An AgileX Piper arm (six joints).
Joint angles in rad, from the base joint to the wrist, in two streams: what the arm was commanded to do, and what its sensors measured. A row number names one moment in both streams.
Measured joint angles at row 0:
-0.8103 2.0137 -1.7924 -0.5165 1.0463 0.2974
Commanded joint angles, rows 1 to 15:
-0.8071 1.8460 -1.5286 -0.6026 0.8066 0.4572
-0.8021 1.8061 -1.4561 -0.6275 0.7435 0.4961
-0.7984 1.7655 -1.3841 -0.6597 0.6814 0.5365
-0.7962 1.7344 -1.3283 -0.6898 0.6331 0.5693
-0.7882 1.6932 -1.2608 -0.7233 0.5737 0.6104
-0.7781 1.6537 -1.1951 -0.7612 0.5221 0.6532
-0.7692 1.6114 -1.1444 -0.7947 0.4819 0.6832
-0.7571 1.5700 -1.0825 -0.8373 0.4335 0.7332
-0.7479 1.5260 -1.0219 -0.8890 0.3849 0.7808
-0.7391 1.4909 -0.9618 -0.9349 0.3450 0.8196
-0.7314 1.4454 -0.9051 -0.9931 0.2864 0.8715
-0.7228 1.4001 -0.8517 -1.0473 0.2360 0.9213
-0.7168 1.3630 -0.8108 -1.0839 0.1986 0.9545
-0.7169 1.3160 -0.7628 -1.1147 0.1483 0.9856
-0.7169 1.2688 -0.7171 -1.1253 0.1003 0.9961
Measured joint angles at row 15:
-0.7272 1.4213 -0.8813 -0.9861 0.2974 0.8753
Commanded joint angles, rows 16 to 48:
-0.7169 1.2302 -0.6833 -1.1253 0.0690 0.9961
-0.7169 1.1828 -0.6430 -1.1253 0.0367 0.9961
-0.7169 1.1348 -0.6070 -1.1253 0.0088 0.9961
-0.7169 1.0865 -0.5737 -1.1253 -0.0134 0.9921
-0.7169 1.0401 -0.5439 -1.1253 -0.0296 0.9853
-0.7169 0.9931 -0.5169 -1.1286 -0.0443 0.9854
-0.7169 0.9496 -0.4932 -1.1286 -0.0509 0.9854
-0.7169 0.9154 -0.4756 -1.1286 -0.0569 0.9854
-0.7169 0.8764 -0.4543 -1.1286 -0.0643 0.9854
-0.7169 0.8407 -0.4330 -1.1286 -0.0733 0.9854
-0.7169 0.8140 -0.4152 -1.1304 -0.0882 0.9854
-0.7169 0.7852 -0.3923 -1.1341 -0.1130 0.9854
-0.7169 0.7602 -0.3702 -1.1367 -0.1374 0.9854
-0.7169 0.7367 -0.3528 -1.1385 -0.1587 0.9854
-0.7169 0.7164 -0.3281 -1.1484 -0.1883 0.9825
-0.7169 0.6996 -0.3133 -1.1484 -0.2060 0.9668
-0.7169 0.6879 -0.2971 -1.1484 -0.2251 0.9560
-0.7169 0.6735 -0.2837 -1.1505 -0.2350 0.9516
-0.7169 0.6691 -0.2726 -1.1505 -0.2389 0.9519
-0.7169 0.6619 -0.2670 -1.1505 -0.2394 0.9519
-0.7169 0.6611 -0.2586 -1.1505 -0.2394 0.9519
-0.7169 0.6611 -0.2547 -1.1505 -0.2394 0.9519
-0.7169 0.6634 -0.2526 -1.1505 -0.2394 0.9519
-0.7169 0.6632 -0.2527 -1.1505 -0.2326 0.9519
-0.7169 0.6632 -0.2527 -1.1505 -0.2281 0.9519
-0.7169 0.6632 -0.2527 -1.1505 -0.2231 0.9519
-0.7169 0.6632 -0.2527 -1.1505 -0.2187 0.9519
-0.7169 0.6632 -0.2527 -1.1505 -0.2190 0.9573
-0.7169 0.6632 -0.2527 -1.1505 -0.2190 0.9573
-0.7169 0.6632 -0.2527 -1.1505 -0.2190 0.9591
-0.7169 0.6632 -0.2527 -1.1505 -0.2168 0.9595
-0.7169 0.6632 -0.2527 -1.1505 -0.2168 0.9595
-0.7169 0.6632 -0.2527 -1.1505 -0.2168 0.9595
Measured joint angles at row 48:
-0.7202 0.6694 -0.2558 -1.1477 -0.2179 0.9607
